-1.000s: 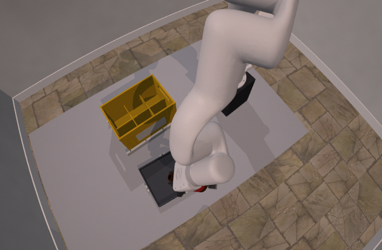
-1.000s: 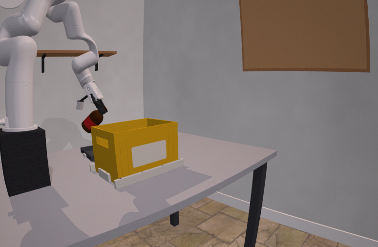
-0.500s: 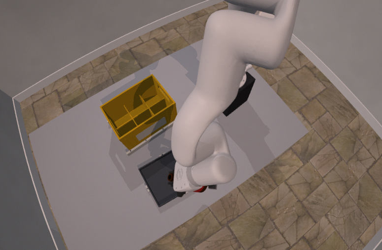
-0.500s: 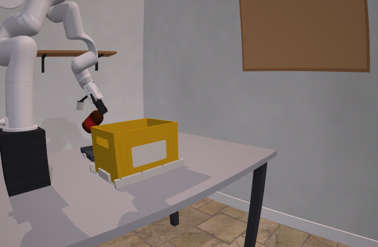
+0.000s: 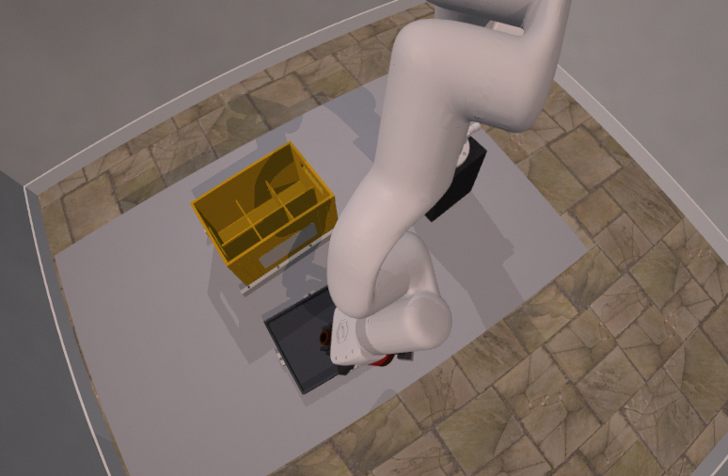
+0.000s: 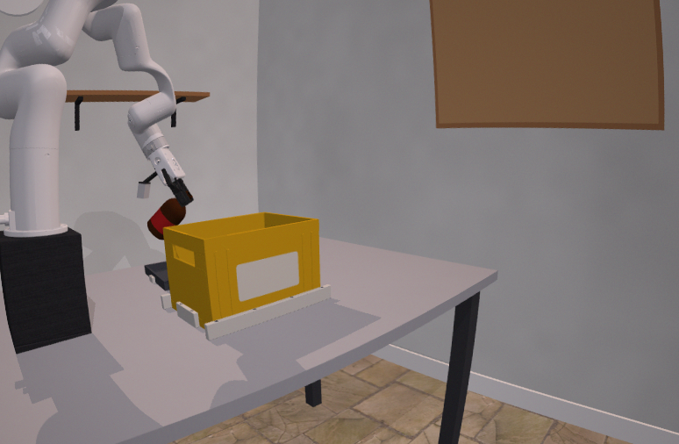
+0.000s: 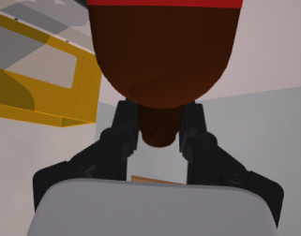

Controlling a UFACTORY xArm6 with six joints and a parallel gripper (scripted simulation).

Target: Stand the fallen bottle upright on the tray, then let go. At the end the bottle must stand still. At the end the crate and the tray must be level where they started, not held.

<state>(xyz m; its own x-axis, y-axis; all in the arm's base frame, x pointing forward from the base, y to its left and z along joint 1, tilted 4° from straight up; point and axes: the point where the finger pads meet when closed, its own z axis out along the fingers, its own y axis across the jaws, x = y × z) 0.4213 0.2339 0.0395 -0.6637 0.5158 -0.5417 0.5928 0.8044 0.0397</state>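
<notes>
Right now the brown bottle is 30 mm behind my hand, 20 mm to the left of it and 40 mm below it. From my hand the other things lie so: yellow crate (20 mm behind, 350 mm to the right, 120 mm below); dark tray (10 mm behind, 50 mm to the right, 190 mm below).
</notes>
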